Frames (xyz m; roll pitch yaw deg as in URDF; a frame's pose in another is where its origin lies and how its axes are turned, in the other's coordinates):
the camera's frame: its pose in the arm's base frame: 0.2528 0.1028 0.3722 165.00 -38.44 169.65
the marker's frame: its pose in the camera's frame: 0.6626 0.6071 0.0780 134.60 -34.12 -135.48
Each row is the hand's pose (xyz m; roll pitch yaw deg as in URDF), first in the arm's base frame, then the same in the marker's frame.
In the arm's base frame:
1: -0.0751 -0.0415 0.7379 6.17 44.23 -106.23
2: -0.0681 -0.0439 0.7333 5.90 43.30 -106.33
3: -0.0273 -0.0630 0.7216 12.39 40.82 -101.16
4: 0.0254 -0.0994 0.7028 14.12 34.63 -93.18
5: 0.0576 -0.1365 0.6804 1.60 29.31 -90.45
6: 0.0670 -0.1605 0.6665 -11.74 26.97 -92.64
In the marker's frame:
1: 0.4413 -0.6974 0.1118 103.16 7.27 -20.70
2: 0.4461 -0.6970 0.1190 102.85 7.46 -21.63
3: 0.4629 -0.7053 0.1616 105.59 3.85 -24.45
4: 0.4928 -0.7252 0.2178 102.35 -2.39 -30.70
5: 0.5272 -0.7463 0.2538 88.71 -4.92 -35.93
6: 0.5494 -0.7612 0.2657 76.58 -3.08 -38.35

